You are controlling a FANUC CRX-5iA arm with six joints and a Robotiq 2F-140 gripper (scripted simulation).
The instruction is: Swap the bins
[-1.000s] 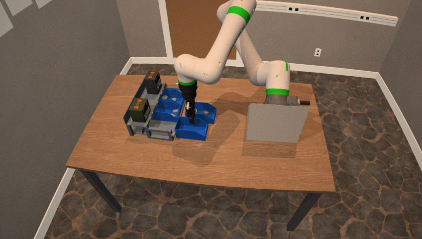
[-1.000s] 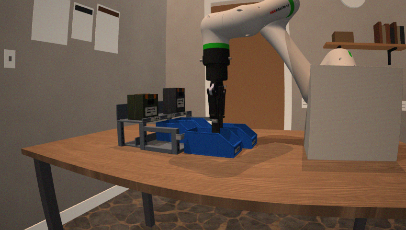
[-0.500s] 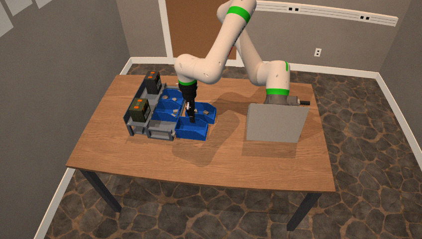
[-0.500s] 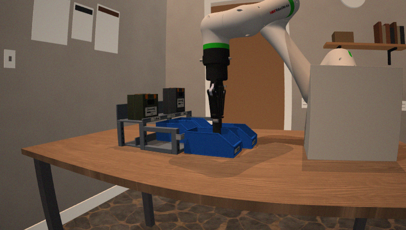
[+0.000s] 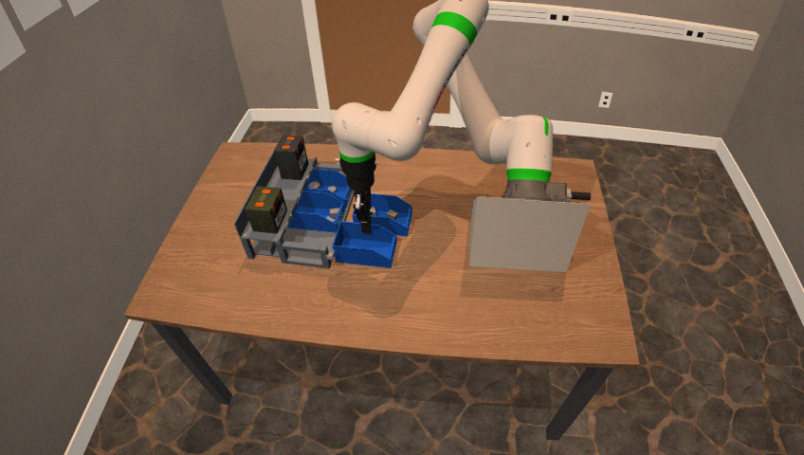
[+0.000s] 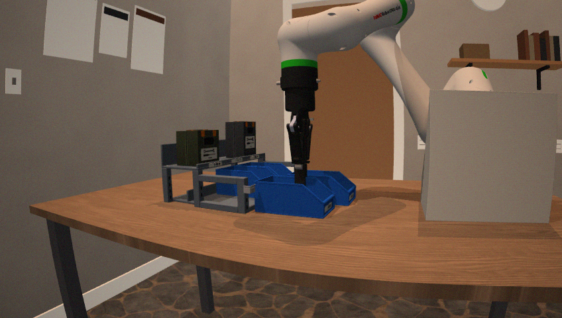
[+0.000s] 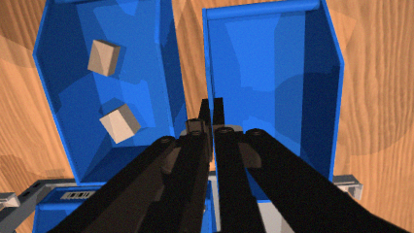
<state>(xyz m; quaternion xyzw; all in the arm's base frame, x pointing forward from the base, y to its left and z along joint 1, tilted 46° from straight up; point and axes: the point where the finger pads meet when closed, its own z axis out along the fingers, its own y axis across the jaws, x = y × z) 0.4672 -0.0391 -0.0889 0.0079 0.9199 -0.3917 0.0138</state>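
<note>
My gripper is now 60 mm past the tan part, 110 mm to the left of it and 60 mm above it. Round my hand: black box 280 mm ahead, 190 mm to the right, 90 mm above; grey shelf 210 mm ahead, 70 mm to the right, 10 mm below.
</note>
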